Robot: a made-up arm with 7 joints. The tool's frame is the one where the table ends. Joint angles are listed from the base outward.
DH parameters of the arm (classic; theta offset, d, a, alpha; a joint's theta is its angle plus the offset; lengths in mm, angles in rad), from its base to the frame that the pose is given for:
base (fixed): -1.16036 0 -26.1 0
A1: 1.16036 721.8 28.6 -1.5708
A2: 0 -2.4 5.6 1.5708
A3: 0 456.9 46.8 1.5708
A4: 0 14.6 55.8 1.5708
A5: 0 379 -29.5 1.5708
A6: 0 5.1 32.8 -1.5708
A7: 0 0 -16.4 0
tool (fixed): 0 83.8 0 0
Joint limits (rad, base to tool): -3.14..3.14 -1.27..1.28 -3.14..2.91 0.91..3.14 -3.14..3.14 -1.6..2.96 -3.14..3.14
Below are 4 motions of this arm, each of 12 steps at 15 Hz.
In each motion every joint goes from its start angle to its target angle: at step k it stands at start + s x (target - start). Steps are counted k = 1, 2, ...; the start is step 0. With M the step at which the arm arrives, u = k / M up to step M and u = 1 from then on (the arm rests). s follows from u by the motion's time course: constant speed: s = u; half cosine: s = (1 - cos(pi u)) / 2; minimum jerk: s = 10 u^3 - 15 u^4 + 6 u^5.
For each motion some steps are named. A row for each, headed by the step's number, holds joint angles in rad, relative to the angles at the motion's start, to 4 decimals.
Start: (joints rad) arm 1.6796 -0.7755 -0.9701 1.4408 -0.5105 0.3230 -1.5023
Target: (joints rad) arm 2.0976 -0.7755 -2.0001 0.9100 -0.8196 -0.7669 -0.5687
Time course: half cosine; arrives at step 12
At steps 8, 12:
8: 0.3135 0.0000 -0.7725 -0.3981 -0.2318 -0.8174 0.7002
12: 0.4180 0.0000 -1.0300 -0.5308 -0.3091 -1.0899 0.9336

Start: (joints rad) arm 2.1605 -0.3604 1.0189 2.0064 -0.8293 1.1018 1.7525
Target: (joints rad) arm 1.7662 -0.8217 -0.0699 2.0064 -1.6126 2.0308 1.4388
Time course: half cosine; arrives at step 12
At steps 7, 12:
7: -0.2482 -0.2903 -0.6853 0.0000 -0.4930 0.5847 -0.1974
12: -0.3943 -0.4613 -1.0888 0.0000 -0.7833 0.9290 -0.3137

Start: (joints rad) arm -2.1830 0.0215 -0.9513 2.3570 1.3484 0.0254 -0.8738
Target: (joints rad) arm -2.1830 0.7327 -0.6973 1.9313 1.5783 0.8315 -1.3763
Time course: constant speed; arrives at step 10
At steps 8, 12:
8: 0.0000 0.5690 0.2032 -0.3406 0.1839 0.6449 -0.4020
12: 0.0000 0.7112 0.2540 -0.4257 0.2299 0.8061 -0.5025

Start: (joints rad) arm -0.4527 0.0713 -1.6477 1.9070 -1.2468 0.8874 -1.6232
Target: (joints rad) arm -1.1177 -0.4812 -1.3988 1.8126 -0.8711 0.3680 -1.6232
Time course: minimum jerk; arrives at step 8
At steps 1, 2, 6, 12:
1: -0.0107 -0.0089 0.0040 -0.0015 0.0060 -0.0083 0.0000
2: -0.0688 -0.0572 0.0258 -0.0098 0.0389 -0.0538 0.0000
6: -0.5962 -0.4953 0.2231 -0.0846 0.3368 -0.4656 0.0000
12: -0.6650 -0.5525 0.2489 -0.0944 0.3757 -0.5194 0.0000

